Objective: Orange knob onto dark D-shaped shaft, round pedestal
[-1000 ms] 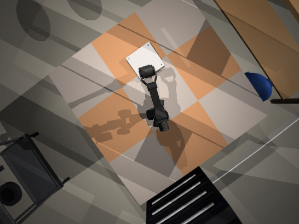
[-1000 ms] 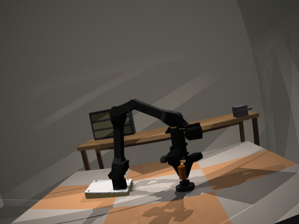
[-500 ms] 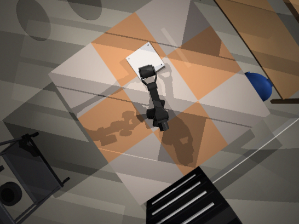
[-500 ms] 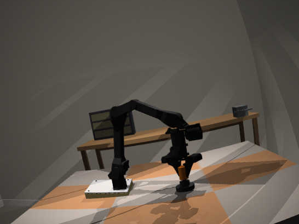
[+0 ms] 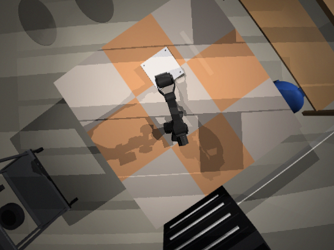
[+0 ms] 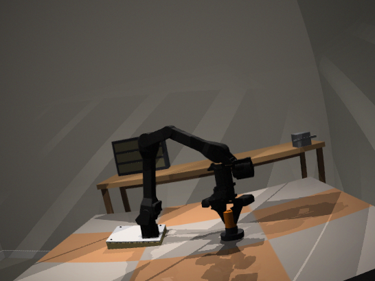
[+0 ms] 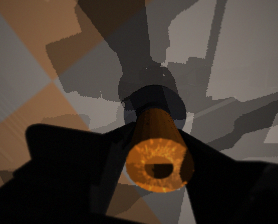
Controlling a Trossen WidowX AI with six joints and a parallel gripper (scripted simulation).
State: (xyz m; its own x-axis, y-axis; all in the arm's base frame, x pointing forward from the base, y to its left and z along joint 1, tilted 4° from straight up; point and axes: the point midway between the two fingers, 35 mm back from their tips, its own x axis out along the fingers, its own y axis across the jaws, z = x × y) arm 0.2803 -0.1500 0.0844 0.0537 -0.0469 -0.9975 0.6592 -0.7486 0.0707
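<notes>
Now: gripper tip 2 cm below the orange knob. The rest, counted from my gripper tip: round dark pedestal (2 cm below).
</notes>
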